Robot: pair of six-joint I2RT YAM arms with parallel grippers.
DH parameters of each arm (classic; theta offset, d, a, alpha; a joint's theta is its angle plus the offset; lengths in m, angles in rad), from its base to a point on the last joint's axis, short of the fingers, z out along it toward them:
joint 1: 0 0.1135 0.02 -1.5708
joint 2: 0 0 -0.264 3.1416
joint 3: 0.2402 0 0.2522 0
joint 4: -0.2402 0 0.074 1.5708
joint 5: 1.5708 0 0 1.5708
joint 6: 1.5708 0.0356 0 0
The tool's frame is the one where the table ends.
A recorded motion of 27 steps. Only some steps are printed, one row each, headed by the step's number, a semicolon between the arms.
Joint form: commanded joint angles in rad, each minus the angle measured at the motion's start. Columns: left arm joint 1, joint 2, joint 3, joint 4, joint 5, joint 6; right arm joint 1, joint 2, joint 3, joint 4, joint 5, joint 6.
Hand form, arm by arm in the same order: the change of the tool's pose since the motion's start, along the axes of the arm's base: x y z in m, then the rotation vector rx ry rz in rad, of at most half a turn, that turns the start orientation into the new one. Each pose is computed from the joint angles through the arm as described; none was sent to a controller.
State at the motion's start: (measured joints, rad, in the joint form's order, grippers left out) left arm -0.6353 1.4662 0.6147 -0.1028 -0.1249 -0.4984; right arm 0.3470 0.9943 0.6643 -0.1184 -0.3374 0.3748
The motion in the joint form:
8: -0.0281 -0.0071 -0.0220 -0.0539 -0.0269 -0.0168; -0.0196 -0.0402 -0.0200 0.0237 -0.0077 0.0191
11: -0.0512 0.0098 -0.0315 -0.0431 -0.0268 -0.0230; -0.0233 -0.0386 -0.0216 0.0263 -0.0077 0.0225
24: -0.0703 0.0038 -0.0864 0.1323 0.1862 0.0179; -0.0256 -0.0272 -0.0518 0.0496 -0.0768 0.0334
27: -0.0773 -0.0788 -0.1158 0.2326 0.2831 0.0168; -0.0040 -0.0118 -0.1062 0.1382 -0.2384 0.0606
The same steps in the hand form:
8: -0.0120 0.0012 -0.0073 0.0508 0.0449 0.0006; -0.0046 -0.0059 0.0035 0.0309 -0.0289 -0.0200
11: -0.0163 -0.0028 -0.0130 0.0578 0.0579 -0.0175; -0.0040 -0.0066 0.0028 0.0330 -0.0264 -0.0251
24: -0.0224 -0.0138 -0.0153 -0.1347 0.0540 -0.1954; -0.0047 -0.0049 -0.0073 0.0614 0.0079 0.0309
27: -0.0266 -0.0171 0.0036 -0.2806 -0.0253 -0.2753; -0.0091 0.0039 -0.0195 0.1452 0.0343 0.1904

